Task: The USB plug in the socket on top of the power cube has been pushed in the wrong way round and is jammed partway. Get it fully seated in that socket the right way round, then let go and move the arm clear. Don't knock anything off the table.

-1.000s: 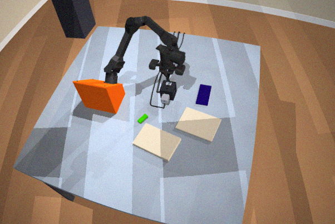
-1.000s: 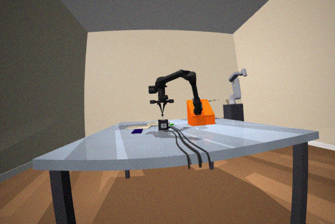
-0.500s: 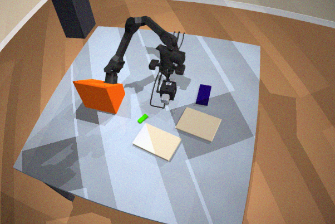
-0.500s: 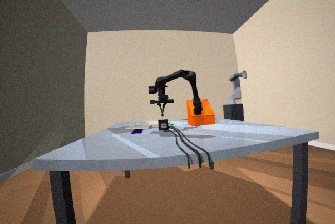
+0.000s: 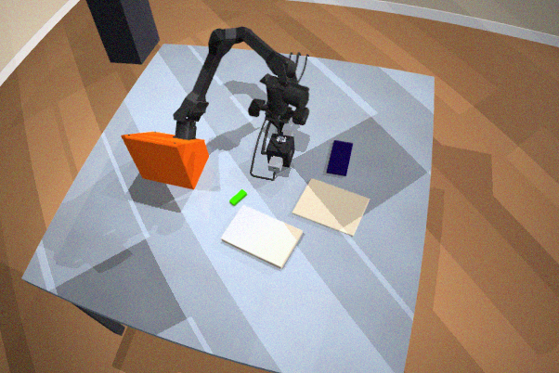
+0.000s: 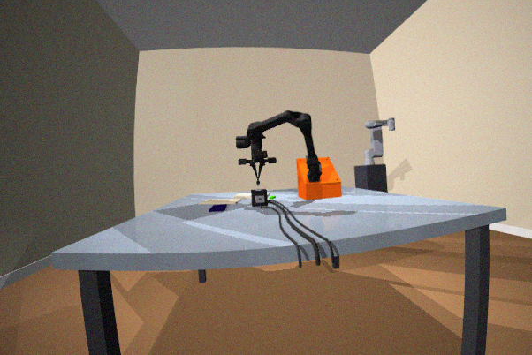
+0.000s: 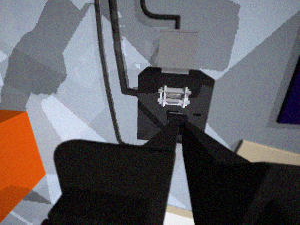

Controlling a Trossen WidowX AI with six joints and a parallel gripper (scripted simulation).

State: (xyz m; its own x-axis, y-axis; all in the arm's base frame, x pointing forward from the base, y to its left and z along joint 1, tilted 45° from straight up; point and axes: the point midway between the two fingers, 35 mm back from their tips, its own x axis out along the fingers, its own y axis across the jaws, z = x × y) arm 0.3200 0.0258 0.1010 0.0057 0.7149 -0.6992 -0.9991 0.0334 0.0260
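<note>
Now: the USB plug 2 cm below my gripper tip. The rest, counted from my gripper tip: green block 21 cm to the right, 13 cm below, 10 cm behind; then dark blue block 20 cm ahead, 13 cm below, 2 cm to the left.
</note>
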